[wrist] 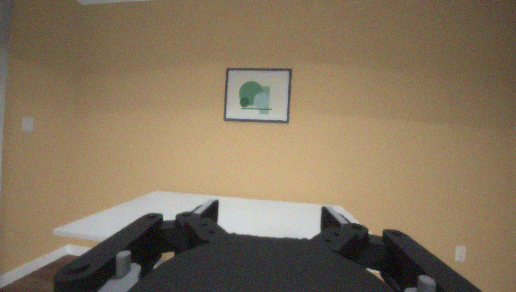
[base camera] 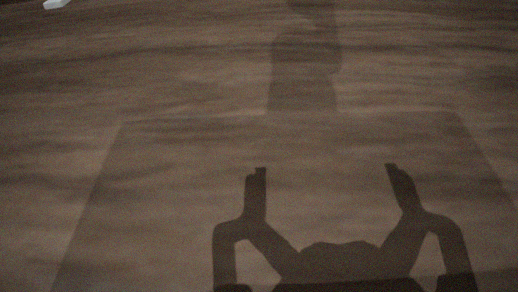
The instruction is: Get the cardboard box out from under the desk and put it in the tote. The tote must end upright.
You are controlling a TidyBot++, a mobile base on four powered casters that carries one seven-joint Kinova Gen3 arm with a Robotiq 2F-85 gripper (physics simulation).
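Places are measured from the arm's base along level axes (x down, y left, z ahead), in metres.
Pixels of known places: gripper, fingertip midpoint: (wrist: pixel 268 214).
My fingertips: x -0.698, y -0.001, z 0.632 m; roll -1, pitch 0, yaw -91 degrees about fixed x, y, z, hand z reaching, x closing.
Behind a point stands the place of what it marks.
My gripper (wrist: pixel 268 214) {x -0.698, y -0.001, z 0.632 m} is open and empty in the wrist view, with its fingers wide apart. It faces a white desk (wrist: pixel 145 206) {x -0.323, y 0.781, z 1.603 m}, whose top shows beyond and between the fingertips. The gripper hides part of the desk's near side and most of the space under it. In the base camera view, a dark gripper-shaped shadow with spread fingers lies on the floor. The cardboard box and the tote do not show in either view.
An orange wall (wrist: pixel 400 150) {x -0.780, y -1.023, z 1.976 m} with a framed picture (wrist: pixel 275 105) {x -1.093, y -0.023, z 1.992 m} stands behind the desk. Brown floor (base camera: pixel 175 75) {x 0.397, y 0.199, z 0.684 m} (wrist: pixel 40 277) {x 0.397, y 1.774, z 1.765 m} shows in both views. A small white piece (base camera: pixel 56 4) {x 0.382, y 0.804, z 1.249 m} is cut off at the base view's top left.
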